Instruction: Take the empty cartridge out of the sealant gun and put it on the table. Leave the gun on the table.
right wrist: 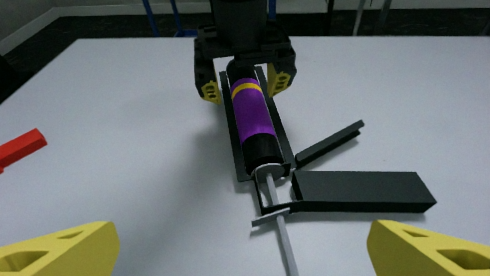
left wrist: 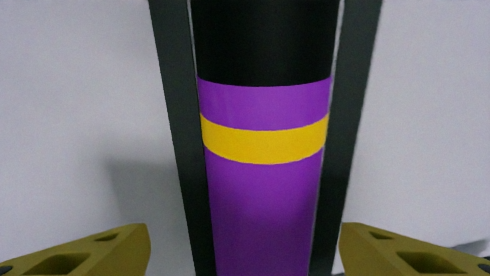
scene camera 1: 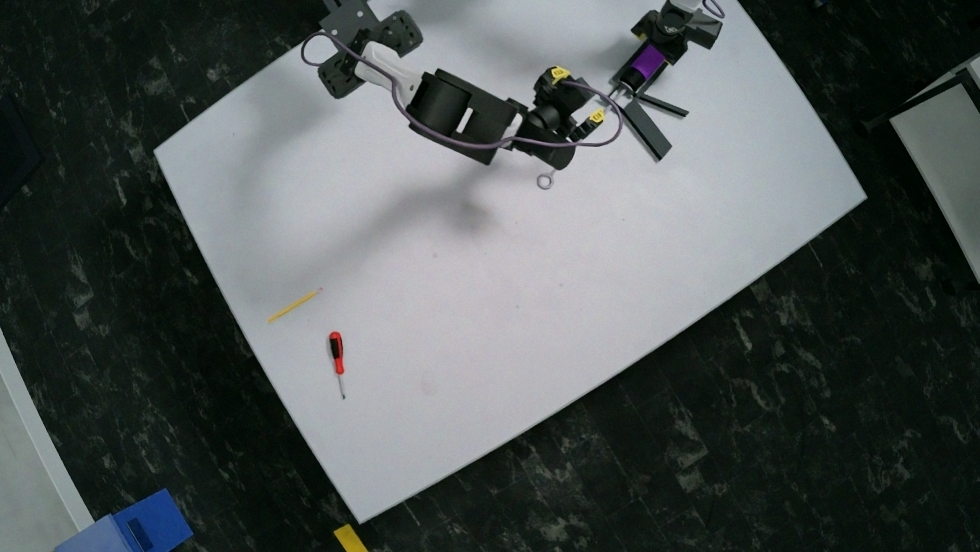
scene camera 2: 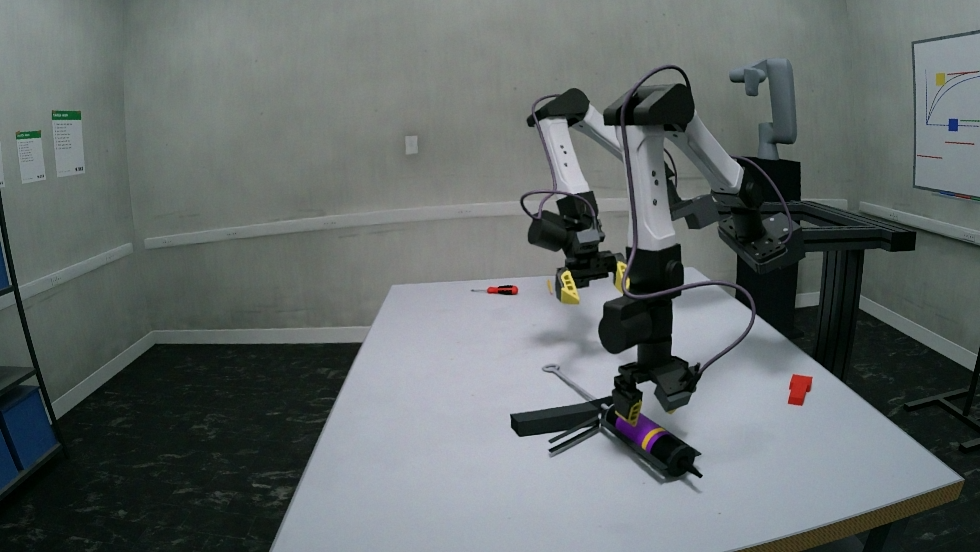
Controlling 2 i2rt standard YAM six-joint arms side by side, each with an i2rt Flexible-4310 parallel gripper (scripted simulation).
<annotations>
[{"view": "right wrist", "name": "my left gripper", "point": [244,98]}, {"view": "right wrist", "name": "my right gripper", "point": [243,232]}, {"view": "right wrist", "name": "sealant gun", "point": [316,191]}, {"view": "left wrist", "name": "my left gripper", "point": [244,234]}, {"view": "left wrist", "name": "sealant gun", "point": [360,34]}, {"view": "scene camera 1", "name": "my left gripper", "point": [653,48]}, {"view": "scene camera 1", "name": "my right gripper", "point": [584,91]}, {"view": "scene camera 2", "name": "my left gripper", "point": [651,419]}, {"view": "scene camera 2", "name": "sealant gun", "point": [576,416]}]
</annotations>
